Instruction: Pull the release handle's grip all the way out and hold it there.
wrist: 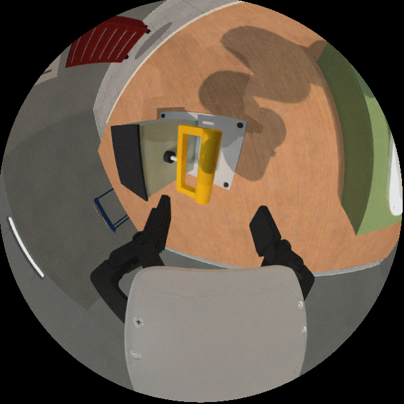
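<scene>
The yellow release handle's grip [208, 167] is a thick bar joined to a thinner yellow frame, in the middle of the wrist view. A short rod with a black collar [169, 157] shows behind it, at the pale upright panel [155, 170] of the housing. The housing stands on a grey base plate [233, 155] with dark bolts. My gripper [214, 211] is open, its two black fingers wide apart, with nothing between them. In the view the fingertips lie just below the grip's lower end, one to each side, not touching it.
The housing has a dark outer face [130, 162] on the left. A wooden table top [295, 200] lies under it. A green block-like object [357, 150] stands at the right. A red slatted panel [106, 42] is at the upper left, and a blue frame [104, 215] lies beyond the table's left edge.
</scene>
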